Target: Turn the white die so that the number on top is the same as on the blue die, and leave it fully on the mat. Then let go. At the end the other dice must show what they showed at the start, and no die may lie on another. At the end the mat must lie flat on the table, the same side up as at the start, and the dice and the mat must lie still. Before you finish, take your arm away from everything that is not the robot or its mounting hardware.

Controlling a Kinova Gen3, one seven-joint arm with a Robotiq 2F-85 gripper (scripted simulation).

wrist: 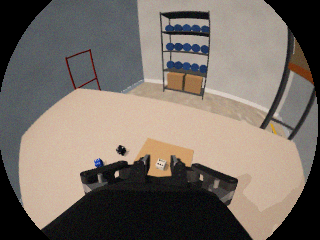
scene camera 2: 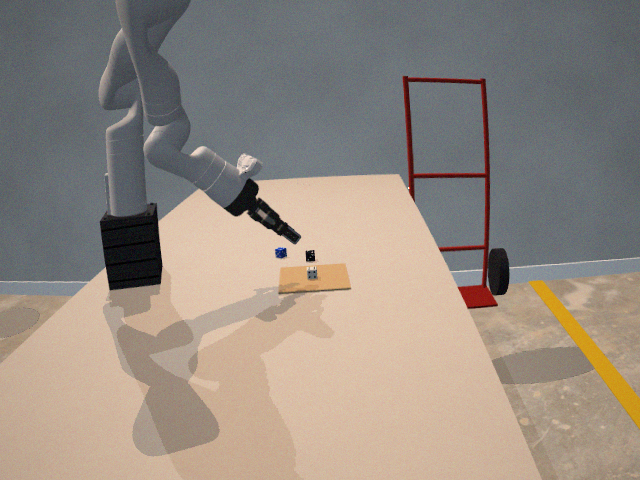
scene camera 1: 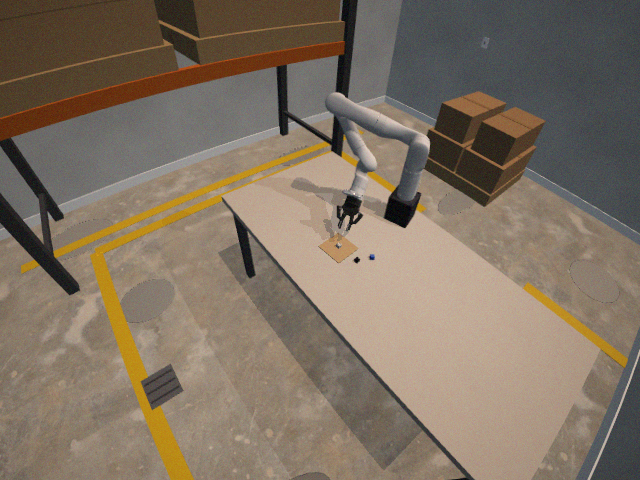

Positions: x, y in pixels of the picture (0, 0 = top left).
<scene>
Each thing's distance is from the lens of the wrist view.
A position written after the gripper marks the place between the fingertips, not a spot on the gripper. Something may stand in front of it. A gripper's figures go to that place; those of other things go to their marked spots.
gripper (wrist: 160, 160): 17 cm
mat (wrist: 157, 149): 29 cm
</scene>
